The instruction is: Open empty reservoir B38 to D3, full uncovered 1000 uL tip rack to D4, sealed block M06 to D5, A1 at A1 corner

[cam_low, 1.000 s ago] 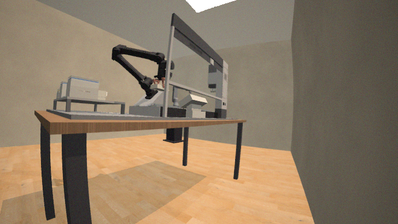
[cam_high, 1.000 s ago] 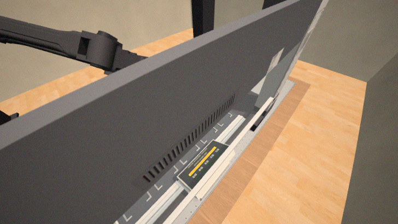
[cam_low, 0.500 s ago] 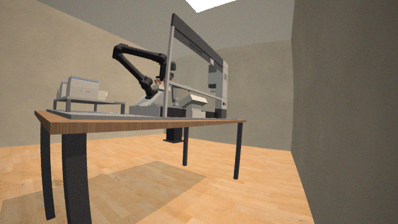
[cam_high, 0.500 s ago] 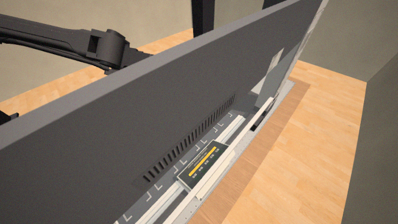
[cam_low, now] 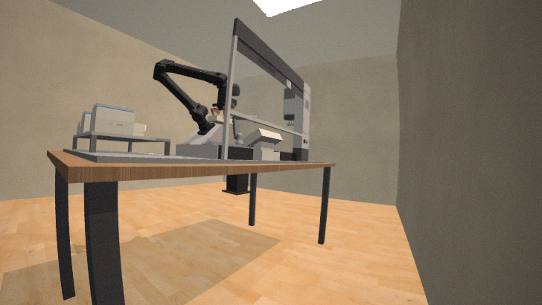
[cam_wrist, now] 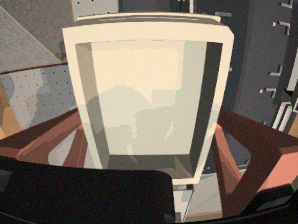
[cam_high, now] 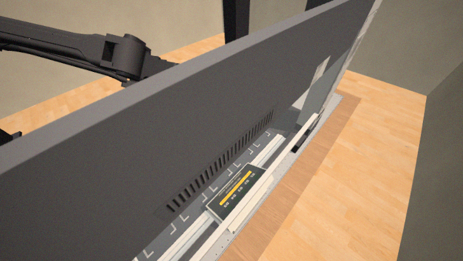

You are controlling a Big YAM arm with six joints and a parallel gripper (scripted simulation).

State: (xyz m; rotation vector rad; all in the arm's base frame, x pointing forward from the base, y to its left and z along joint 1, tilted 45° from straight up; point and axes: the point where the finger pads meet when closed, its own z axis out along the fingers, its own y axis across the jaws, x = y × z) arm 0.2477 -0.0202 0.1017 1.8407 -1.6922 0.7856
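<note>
Right now the cream one-well reservoir is 1 cm below my hand. Round my hand: regrip nest rg (22 cm below); then green key (17 cm behind, 37 cm to the left, 14 cm below); then rg label (21 cm below).
</note>
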